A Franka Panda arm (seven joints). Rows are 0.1 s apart.
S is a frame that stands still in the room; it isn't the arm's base.
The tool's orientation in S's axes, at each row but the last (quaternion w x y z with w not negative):
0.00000 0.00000 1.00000 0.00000
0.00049 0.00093 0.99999 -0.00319
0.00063 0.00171 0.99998 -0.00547
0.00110 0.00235 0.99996 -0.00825
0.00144 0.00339 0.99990 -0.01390
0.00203 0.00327 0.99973 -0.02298
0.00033 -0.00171 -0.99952 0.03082
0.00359 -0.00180 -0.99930 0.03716
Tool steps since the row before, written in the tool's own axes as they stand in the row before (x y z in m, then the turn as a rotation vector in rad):
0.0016 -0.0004 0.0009 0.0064 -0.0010 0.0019
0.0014 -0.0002 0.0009 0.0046 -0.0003 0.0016
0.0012 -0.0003 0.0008 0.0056 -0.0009 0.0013
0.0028 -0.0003 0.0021 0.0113 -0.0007 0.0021
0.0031 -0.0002 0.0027 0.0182 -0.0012 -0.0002
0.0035 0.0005 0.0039 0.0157 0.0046 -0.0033
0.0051 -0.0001 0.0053 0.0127 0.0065 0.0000
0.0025 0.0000 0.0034 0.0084 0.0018 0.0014
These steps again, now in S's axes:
-0.0016 -0.0004 -0.0009 -0.0064 -0.0010 -0.0019
-0.0014 -0.0002 -0.0009 -0.0046 -0.0003 -0.0016
-0.0012 -0.0003 -0.0008 -0.0056 -0.0009 -0.0013
-0.0028 -0.0003 -0.0021 -0.0113 -0.0007 -0.0021
-0.0031 -0.0003 -0.0027 -0.0182 -0.0011 0.0002
-0.0035 0.0003 -0.0039 -0.0157 0.0048 0.0030
-0.0051 -0.0004 -0.0053 -0.0127 0.0065 -0.0004
-0.0025 -0.0002 -0.0034 -0.0084 0.0017 -0.0015

